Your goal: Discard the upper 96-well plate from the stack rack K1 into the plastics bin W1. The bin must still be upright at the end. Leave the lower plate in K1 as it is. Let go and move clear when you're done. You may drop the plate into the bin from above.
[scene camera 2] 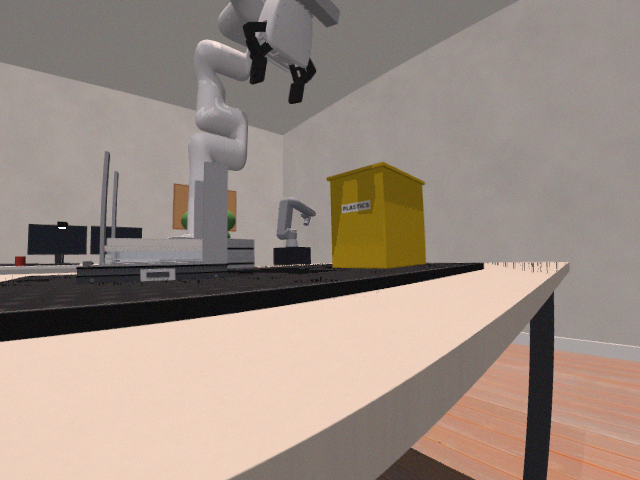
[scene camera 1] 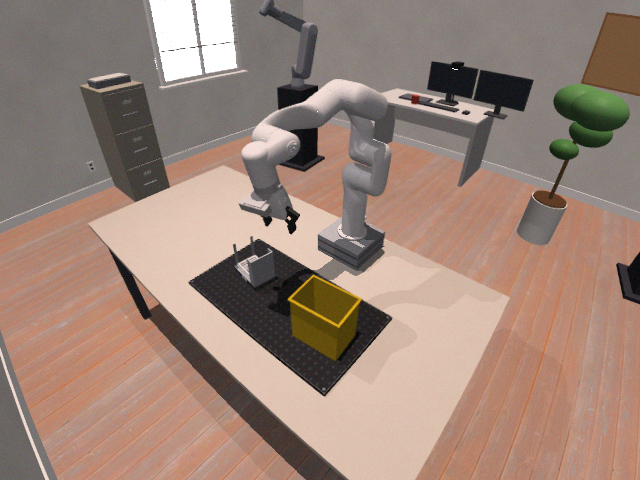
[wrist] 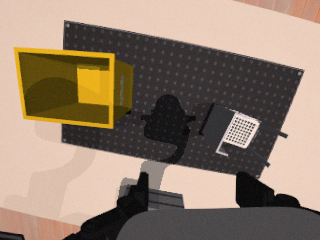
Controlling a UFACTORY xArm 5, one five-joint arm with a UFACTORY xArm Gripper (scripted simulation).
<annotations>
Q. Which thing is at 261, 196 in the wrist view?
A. My gripper.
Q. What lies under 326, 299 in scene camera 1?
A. A yellow plastics bin.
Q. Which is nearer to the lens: the 96-well plate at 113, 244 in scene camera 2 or the yellow plastics bin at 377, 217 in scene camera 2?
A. The 96-well plate.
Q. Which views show the yellow plastics bin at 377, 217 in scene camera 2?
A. Scene camera 2, scene camera 1 and the wrist view: all of them.
</annotations>
